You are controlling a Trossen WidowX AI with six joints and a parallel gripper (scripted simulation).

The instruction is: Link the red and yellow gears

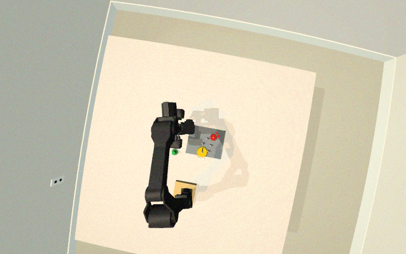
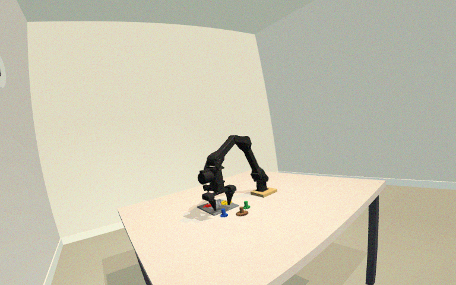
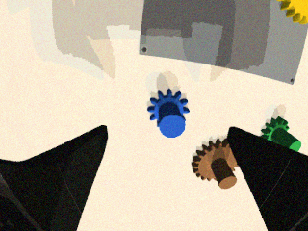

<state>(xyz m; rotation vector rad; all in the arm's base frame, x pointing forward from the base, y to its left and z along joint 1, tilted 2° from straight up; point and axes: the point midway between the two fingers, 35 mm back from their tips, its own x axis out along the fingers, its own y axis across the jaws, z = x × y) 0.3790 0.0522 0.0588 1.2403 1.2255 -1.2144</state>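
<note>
The blue gear lies 3 cm below my gripper tip. The rest, counted from my gripper tip: brown gear: 7 cm to the left, 7 cm behind, 3 cm below; then yellow gear: 13 cm to the right, 13 cm behind, 3 cm below; then green gear: 14 cm behind, 3 cm to the left, 3 cm below.
</note>
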